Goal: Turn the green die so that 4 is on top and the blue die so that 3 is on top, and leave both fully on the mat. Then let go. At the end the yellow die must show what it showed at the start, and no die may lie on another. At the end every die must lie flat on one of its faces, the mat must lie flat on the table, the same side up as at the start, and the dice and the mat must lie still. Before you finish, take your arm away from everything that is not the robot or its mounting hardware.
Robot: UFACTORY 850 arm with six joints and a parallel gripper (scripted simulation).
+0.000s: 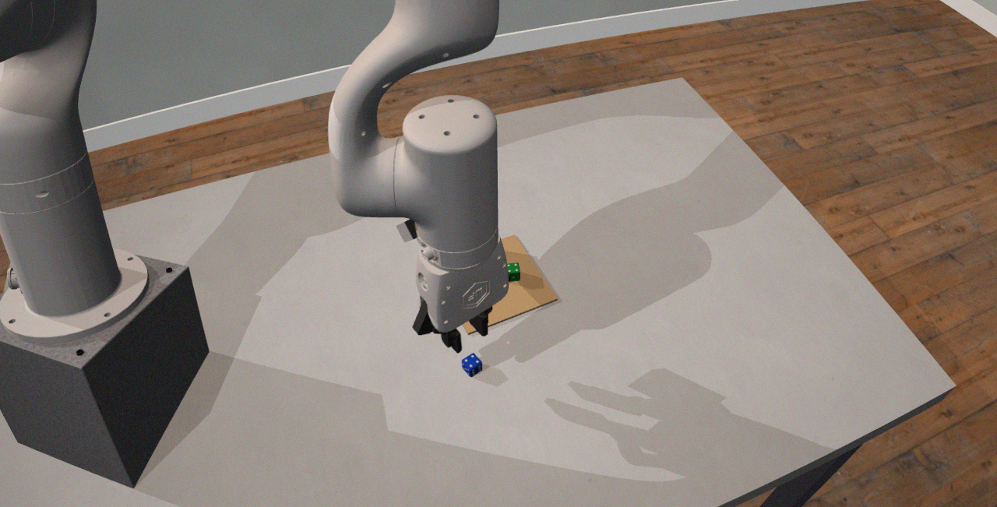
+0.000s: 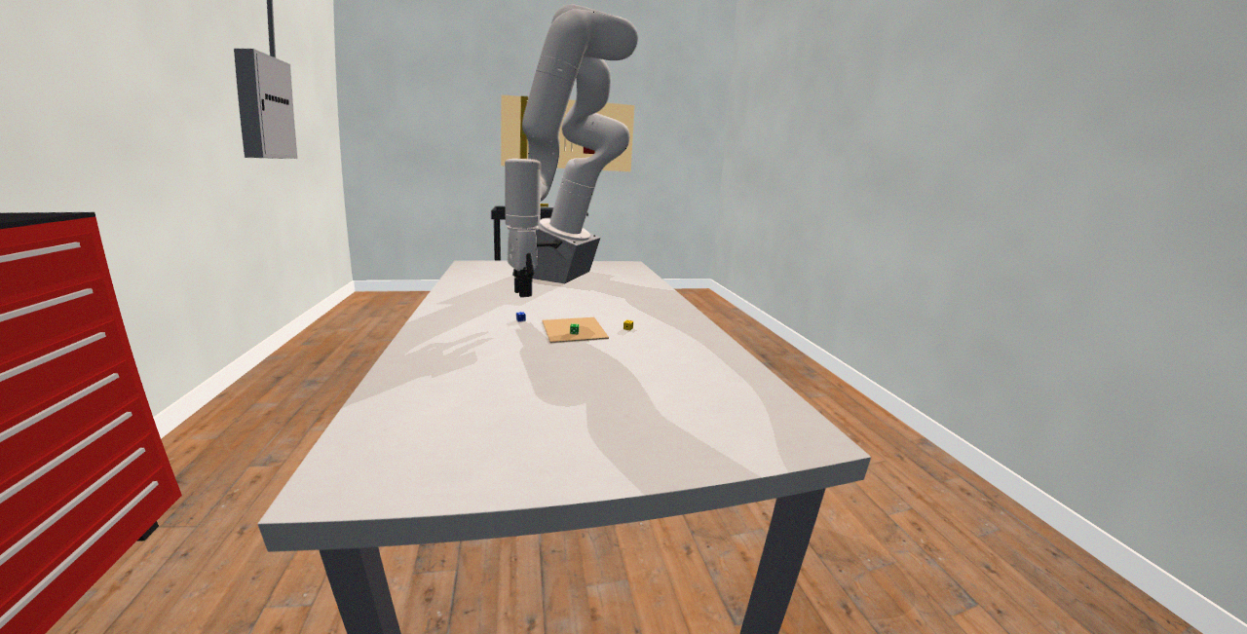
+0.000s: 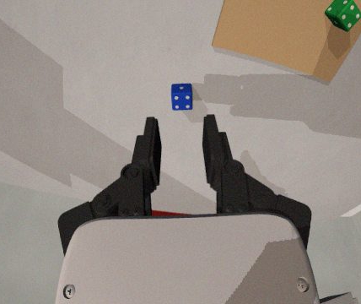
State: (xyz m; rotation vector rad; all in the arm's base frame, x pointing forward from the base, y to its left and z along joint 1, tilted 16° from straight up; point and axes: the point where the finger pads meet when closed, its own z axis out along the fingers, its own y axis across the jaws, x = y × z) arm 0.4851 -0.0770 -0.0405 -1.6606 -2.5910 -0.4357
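The blue die lies 8 cm below my hand and 1 cm to the right of it. From my hand the other things lie so: tan mat 13 cm to the left, 9 cm below, 6 cm ahead; yellow die 27 cm to the left, 8 cm below, 5 cm ahead; green die 13 cm to the left, 9 cm ahead, 8 cm below.
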